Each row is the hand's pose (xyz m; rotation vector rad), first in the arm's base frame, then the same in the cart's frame.
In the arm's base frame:
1: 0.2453 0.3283 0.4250 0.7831 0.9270 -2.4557
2: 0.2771 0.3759 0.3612 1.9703 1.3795 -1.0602
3: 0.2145 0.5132 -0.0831 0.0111 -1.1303 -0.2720
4: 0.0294 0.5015 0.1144 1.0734 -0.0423 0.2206
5: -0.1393 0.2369 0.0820 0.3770 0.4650 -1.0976
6: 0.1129 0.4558 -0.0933 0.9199 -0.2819 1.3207
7: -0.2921 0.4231 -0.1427 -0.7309 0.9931 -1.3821
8: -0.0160 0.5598 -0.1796 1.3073 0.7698 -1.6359
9: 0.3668 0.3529 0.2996 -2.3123 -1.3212 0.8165
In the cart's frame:
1: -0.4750 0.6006 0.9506 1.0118 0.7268 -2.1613
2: -0.4303 0.6482 0.8950 1.8636 1.2489 -0.6989
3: -0.3645 0.7474 0.4412 0.0548 -1.4495 -0.1072
4: -0.5999 0.7220 0.5728 0.9500 -0.2463 0.5053
5: -0.7182 0.4348 0.5179 0.4318 0.1591 -0.9074
6: -0.4504 0.6758 0.4064 0.6645 -0.4129 1.5889
7: -0.8124 0.5833 0.2393 -0.6036 0.6308 -1.3801
8: -0.5564 0.7550 0.2746 1.3831 0.5741 -1.3030
9: -0.3237 0.6343 0.8665 -2.5219 -1.6116 0.5675

